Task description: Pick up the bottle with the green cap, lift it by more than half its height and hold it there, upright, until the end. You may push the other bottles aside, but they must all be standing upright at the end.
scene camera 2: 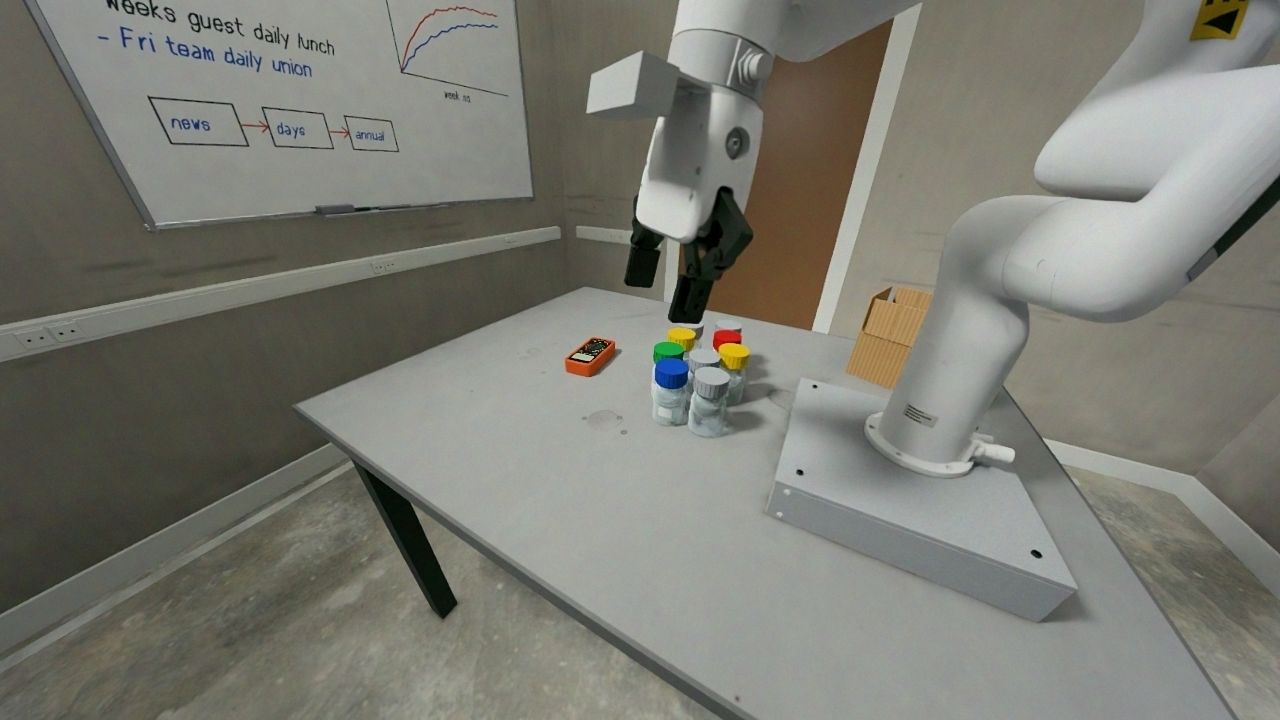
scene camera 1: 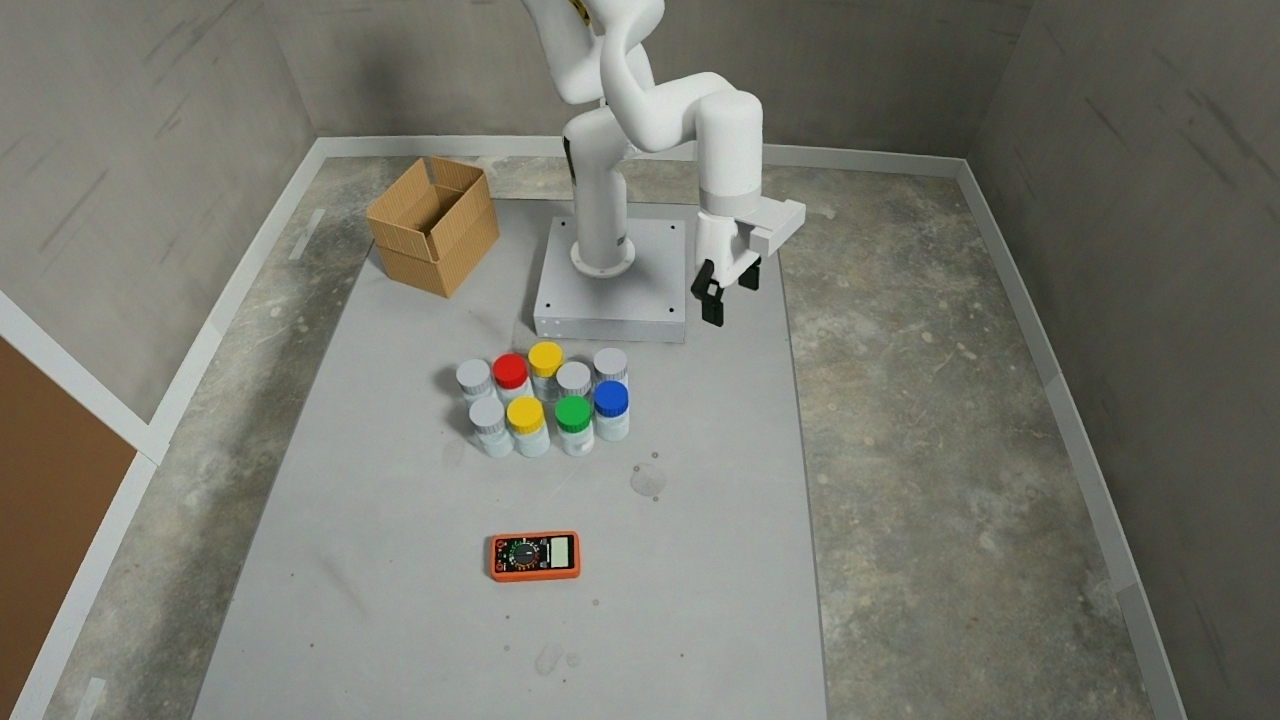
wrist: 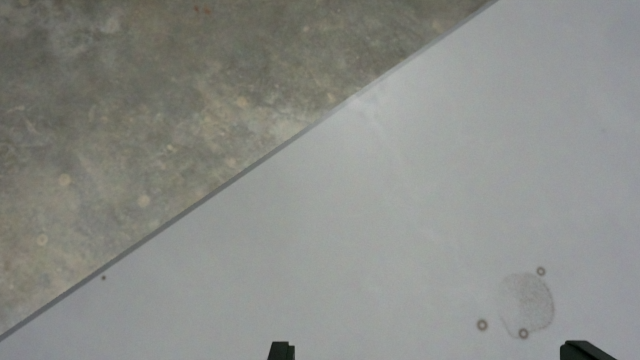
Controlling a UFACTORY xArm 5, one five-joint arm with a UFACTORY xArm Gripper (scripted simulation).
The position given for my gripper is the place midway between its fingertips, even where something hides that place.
I see my gripper (scene camera 2: 658, 302), a blue-capped bottle (scene camera 2: 669, 398), a cardboard box (scene camera 1: 462, 237) and a red-capped bottle (scene camera 1: 510, 372).
The blue-capped bottle is seen too in scene camera 1 (scene camera 1: 610, 397). The cardboard box shows as well in scene camera 2 (scene camera 2: 880, 352). My gripper also shows in scene camera 1 (scene camera 1: 731, 304). The wrist view misses the blue-capped bottle: it is out of frame. The wrist view does not show the cardboard box: it is out of frame.
